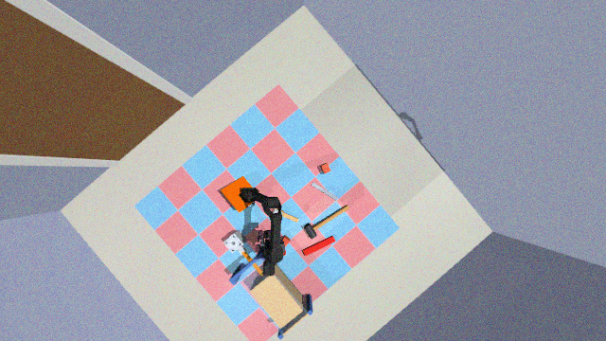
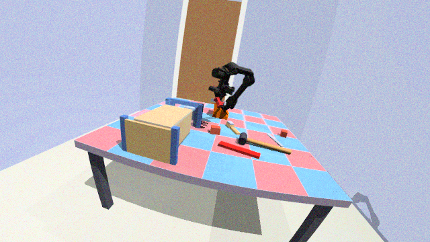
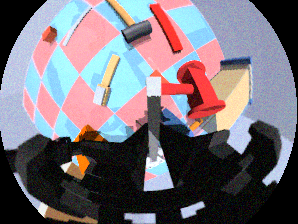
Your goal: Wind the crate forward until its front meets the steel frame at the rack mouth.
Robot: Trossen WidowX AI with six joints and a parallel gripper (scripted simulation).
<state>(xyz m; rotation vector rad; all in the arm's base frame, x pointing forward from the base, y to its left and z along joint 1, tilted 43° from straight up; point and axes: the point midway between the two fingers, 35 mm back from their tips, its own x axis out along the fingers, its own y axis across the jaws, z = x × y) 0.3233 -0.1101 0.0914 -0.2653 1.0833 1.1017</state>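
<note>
Right now my gripper tip is 60 mm short of the dark red knob, 20 mm to the right of it and 20 mm below it. The rest, counted from my gripper tip: winch (150 mm behind, 230 mm to the right, 150 mm below); then blue steel frame (20 mm ahead, 220 mm to the right, 80 mm below); then brush (60 mm behind, 130 mm to the left, 160 mm below).
</note>
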